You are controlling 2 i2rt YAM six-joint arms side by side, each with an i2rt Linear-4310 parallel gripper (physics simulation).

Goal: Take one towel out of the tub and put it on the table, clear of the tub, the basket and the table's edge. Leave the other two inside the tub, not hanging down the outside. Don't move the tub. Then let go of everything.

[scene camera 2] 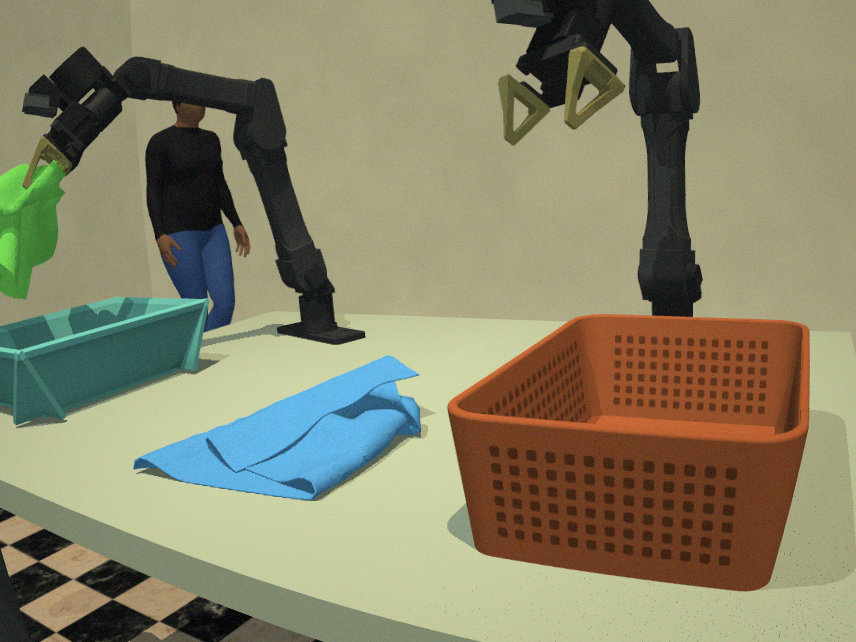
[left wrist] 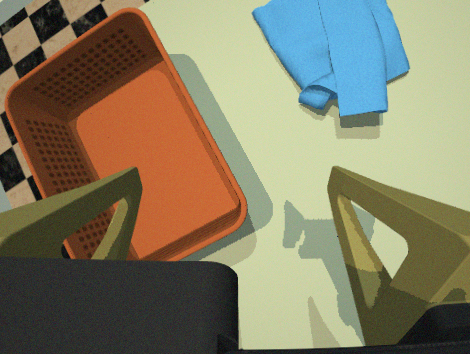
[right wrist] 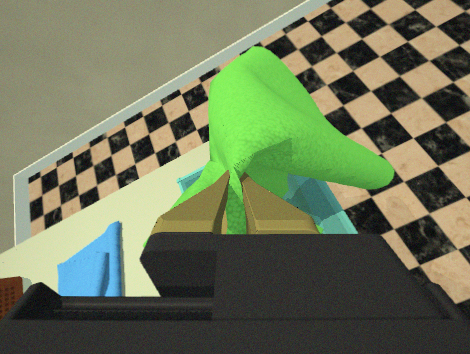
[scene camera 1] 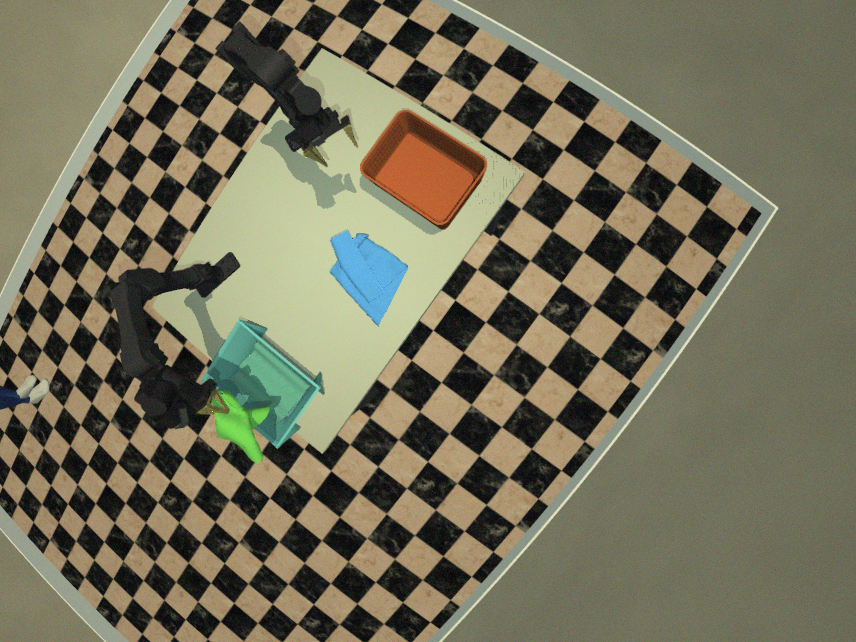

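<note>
My right gripper [scene camera 1: 222, 407] [scene camera 2: 42, 172] [right wrist: 235, 177] is shut on a green towel [scene camera 1: 238, 425] [scene camera 2: 31, 221] [right wrist: 260, 110], which hangs bunched in the air. In scene camera 2 its lower end is above the teal tub [scene camera 1: 231, 352] [scene camera 2: 110, 366] [right wrist: 330, 205]; from overhead it overlaps the tub's lower-left side and reaches past it. A teal towel [scene camera 1: 266, 362] seems to lie inside the tub, partly shadowed. A blue towel [scene camera 1: 369, 276] [scene camera 2: 297, 435] [left wrist: 355, 55] [right wrist: 90, 272] lies folded on the table, apart from tub and basket. My left gripper [scene camera 1: 341, 154] [scene camera 2: 542, 135] [left wrist: 234, 177] is open and empty above the table.
An orange basket [scene camera 1: 383, 138] [scene camera 2: 622, 445] [left wrist: 150, 130] [right wrist: 10, 295] stands on the table [scene camera 1: 276, 228] [scene camera 2: 414, 483], at the right in scene camera 2, and is empty. The tub stands near the table's opposite end. A person [scene camera 2: 186, 179] stands beyond the table.
</note>
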